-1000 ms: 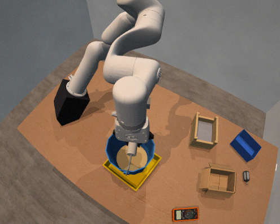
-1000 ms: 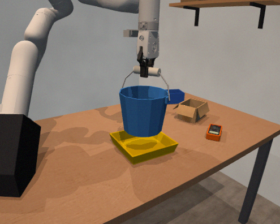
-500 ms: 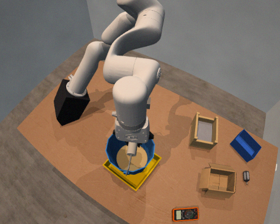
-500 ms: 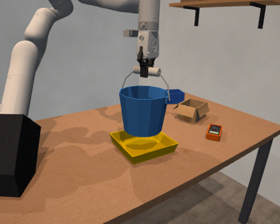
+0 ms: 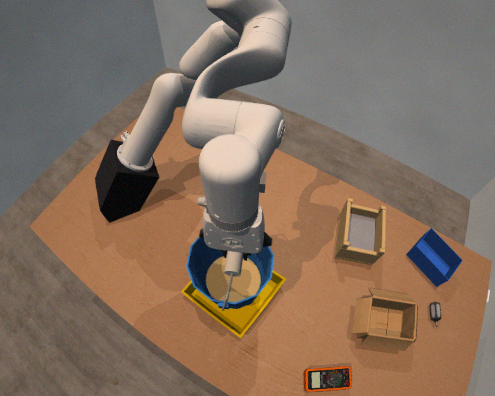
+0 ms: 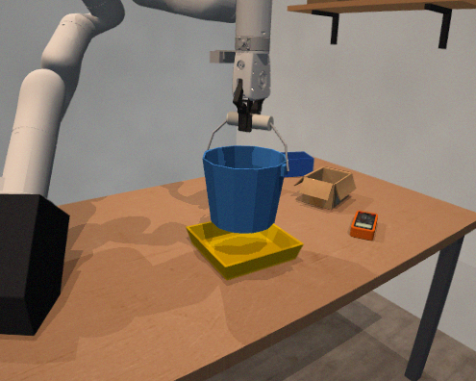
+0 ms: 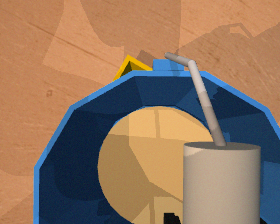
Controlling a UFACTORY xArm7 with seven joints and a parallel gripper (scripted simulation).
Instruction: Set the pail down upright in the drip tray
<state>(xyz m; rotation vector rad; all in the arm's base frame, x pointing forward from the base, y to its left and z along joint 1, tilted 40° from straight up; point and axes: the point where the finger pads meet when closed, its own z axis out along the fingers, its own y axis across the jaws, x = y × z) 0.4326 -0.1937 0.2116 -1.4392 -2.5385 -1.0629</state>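
Now: the blue pail 10 mm behind my hand, 10 mm to the right of it and 100 mm below it. Also, from my hand: wooden crate: 170 mm ahead, 380 mm to the left, 280 mm below; orange multimeter: 370 mm ahead, 30 mm to the right, 310 mm below; yellow drip tray: 10 mm behind, 10 mm to the right, 310 mm below.
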